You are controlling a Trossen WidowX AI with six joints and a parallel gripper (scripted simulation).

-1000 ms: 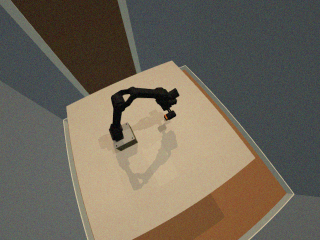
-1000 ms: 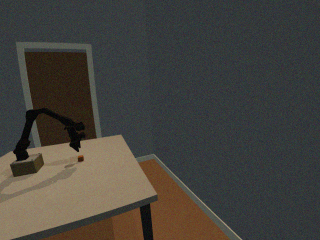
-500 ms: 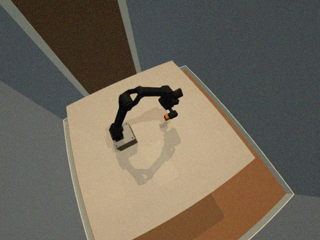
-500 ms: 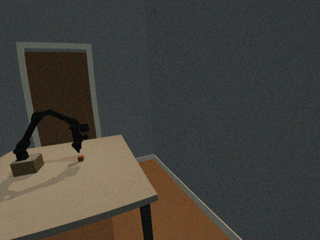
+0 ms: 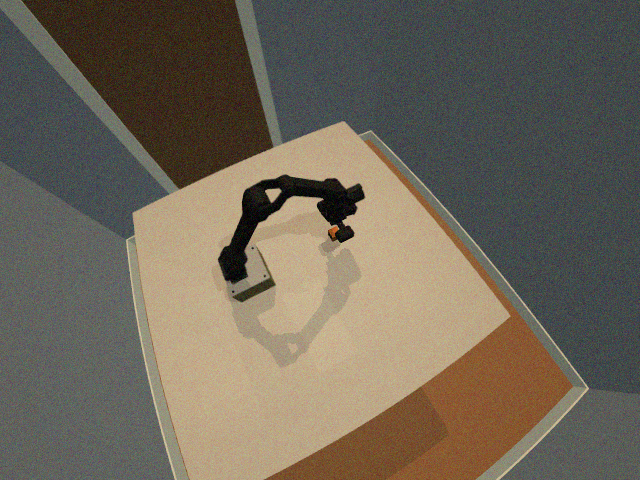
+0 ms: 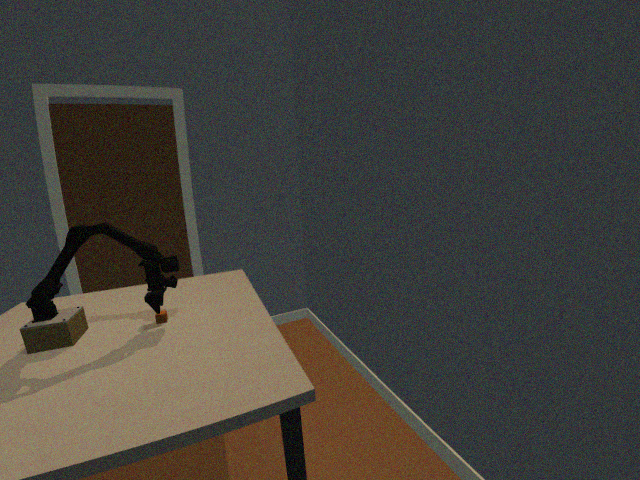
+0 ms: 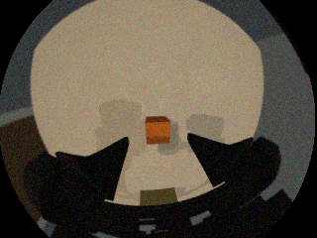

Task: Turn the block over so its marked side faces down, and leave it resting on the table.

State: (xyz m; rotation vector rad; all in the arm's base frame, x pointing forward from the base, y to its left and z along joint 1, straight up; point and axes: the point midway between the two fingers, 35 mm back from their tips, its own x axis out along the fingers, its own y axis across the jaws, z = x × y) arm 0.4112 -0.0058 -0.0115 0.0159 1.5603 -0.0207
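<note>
The orange block lies 40 mm below my gripper tip and 10 mm behind it.
</note>
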